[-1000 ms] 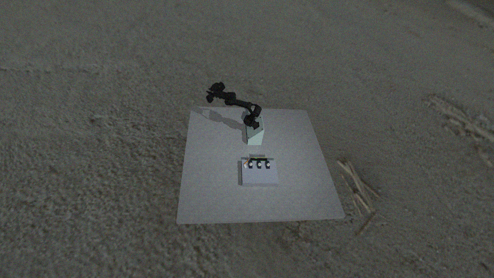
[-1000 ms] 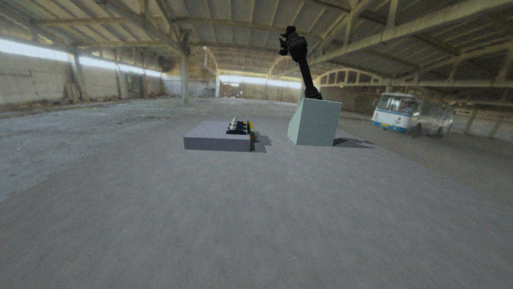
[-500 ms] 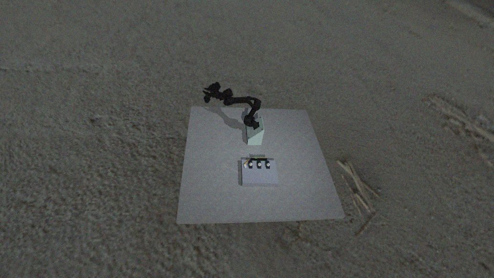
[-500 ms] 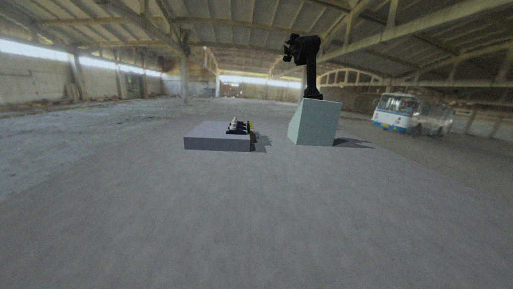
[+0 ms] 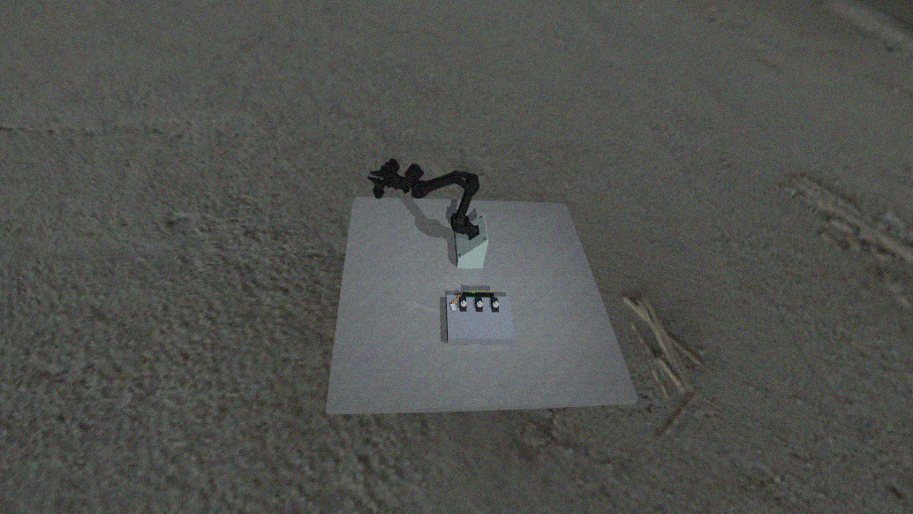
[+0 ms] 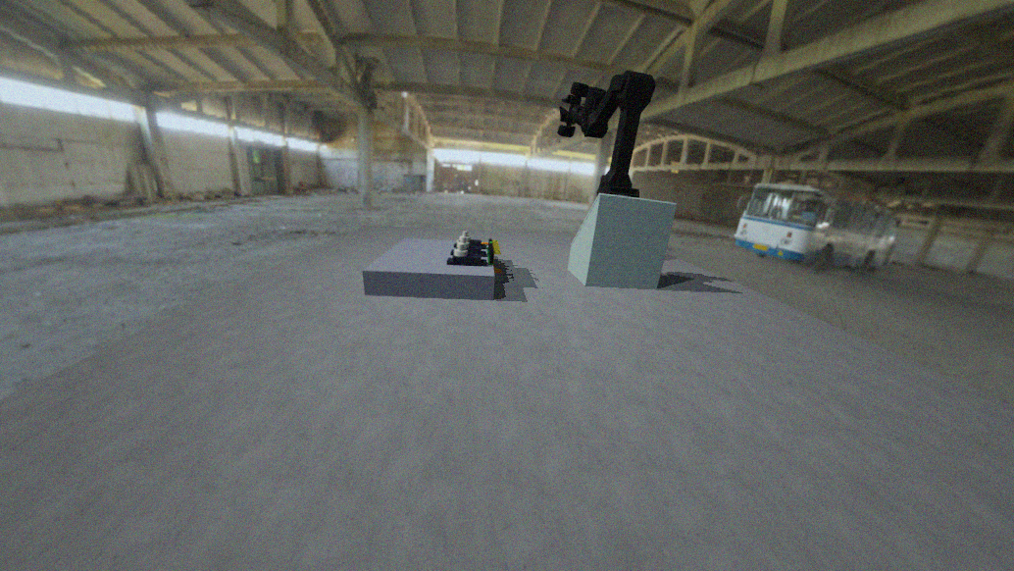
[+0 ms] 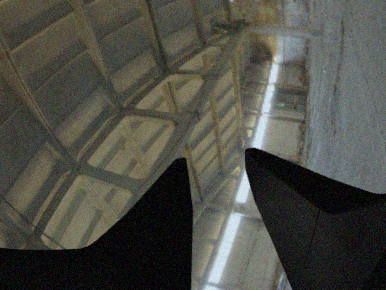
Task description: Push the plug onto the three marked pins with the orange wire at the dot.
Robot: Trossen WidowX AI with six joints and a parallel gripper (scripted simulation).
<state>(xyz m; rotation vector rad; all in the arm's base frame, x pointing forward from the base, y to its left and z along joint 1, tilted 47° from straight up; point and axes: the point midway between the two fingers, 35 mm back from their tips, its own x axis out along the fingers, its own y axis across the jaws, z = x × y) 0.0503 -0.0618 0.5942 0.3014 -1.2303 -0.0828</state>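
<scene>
The bright green band lies 26 cm ahead of my gripper tip, 48 cm to the left of it and 46 cm below it. Also, from my gripper tip: grey printed holder: 42 cm ahead, 51 cm to the left, 51 cm below; then dark dot: 26 cm ahead, 49 cm to the left, 46 cm below.
</scene>
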